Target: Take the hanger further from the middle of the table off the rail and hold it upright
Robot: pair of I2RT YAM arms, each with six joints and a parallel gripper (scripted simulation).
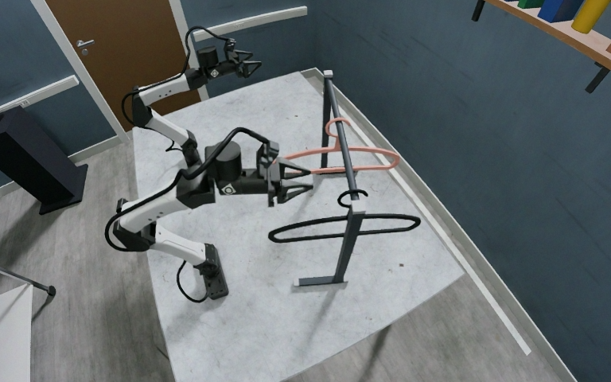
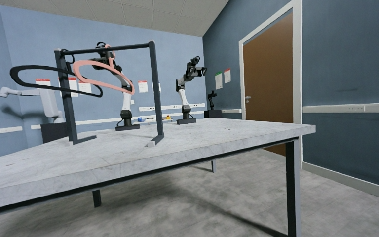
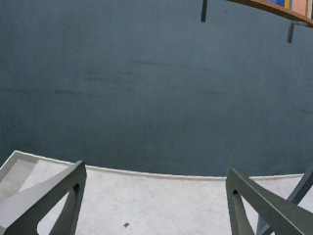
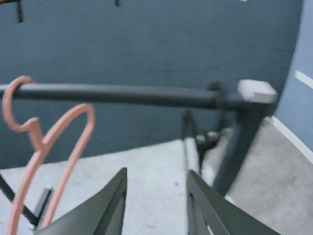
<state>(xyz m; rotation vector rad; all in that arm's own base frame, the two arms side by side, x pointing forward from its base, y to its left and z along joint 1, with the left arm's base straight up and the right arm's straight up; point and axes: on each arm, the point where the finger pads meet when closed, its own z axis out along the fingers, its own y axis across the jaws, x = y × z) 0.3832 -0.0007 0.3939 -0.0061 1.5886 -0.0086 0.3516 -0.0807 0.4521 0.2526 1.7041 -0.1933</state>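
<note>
Right now the black hanger is 80 mm ahead of my right hand, 70 mm to the right of it and 90 mm below it. Also, from my right hand: pink hanger 140 mm ahead, 150 mm to the left, 90 mm below; then rack 130 mm ahead, 120 mm to the left, 230 mm below.
</note>
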